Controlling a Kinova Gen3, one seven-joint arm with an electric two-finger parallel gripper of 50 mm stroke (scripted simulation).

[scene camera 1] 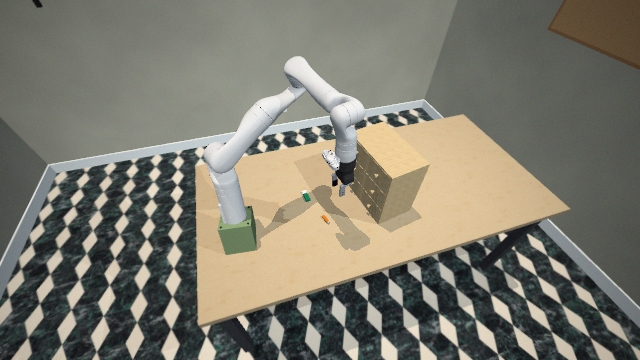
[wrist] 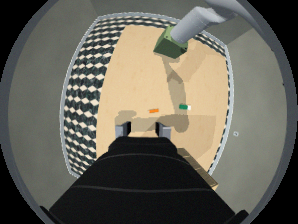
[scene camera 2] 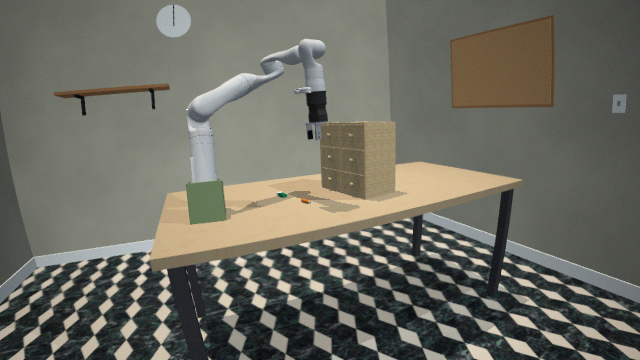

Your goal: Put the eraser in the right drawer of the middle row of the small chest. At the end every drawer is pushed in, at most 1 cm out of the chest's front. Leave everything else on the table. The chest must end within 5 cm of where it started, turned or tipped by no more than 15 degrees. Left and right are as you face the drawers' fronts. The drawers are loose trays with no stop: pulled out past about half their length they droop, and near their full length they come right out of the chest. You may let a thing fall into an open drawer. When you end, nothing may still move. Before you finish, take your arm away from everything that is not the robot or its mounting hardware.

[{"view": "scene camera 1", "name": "small wooden chest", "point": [403, 164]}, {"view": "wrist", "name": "gripper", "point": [143, 126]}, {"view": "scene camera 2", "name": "gripper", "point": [314, 139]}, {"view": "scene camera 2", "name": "small wooden chest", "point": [379, 148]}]
